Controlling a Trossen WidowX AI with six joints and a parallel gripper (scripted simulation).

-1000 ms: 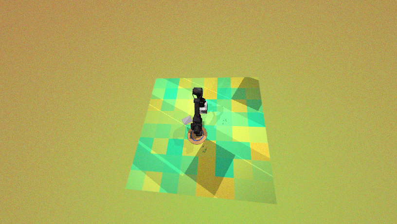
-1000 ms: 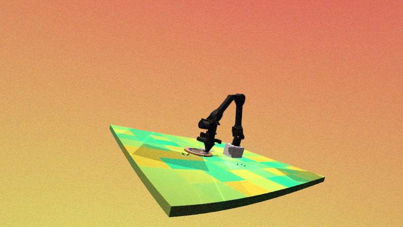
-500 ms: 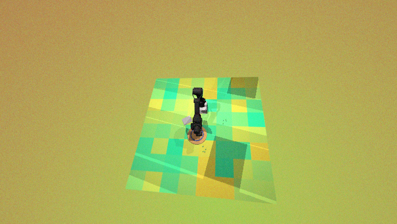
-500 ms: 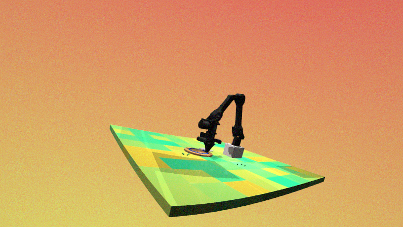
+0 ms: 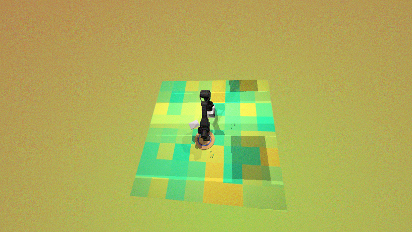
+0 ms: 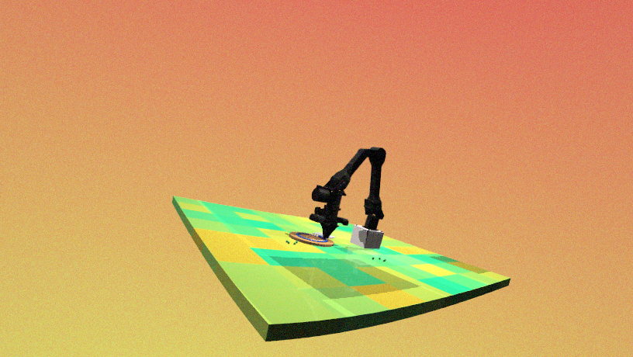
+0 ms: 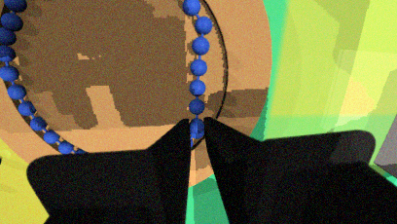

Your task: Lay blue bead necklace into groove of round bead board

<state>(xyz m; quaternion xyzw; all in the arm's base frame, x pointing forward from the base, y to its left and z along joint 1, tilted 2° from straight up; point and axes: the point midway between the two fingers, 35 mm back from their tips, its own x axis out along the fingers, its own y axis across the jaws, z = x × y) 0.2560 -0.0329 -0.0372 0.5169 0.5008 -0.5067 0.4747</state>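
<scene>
The round bead board lies 5 cm ahead of my gripper tip, 3 cm to the right of it and 1 cm below it. Also, from my gripper tip: flat grey piece: 14 cm to the right, 13 cm behind, 2 cm below.
</scene>
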